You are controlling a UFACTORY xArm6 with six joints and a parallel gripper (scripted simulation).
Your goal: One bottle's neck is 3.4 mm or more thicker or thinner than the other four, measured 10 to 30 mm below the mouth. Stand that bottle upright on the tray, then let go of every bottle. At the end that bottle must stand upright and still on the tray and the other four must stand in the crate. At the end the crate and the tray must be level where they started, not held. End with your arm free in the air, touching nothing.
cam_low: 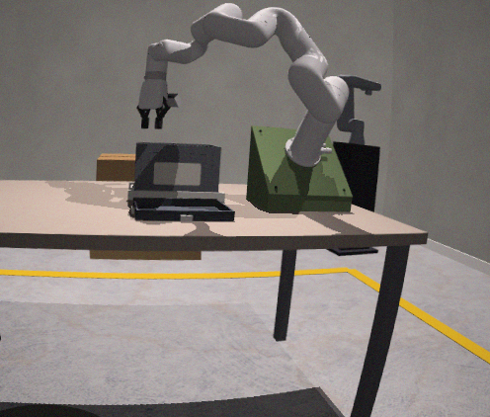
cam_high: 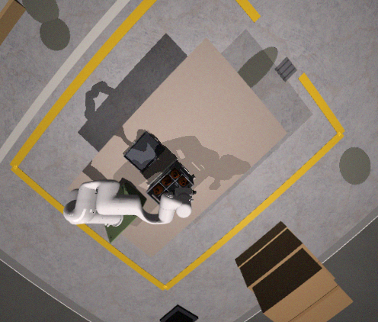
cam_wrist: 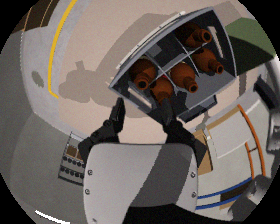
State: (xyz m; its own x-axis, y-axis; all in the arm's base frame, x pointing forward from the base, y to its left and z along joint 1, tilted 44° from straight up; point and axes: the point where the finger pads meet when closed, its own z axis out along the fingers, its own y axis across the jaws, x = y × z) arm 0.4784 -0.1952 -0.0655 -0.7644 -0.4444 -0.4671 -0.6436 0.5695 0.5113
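Right now the dark crate is 80 mm behind my hand, 50 mm to the left of it and 160 mm below it. The rest, counted from my hand: glass bottle (170 mm behind, 10 mm to the left, 150 mm below); flat dark tray (50 mm behind, 340 mm to the left, 230 mm below).
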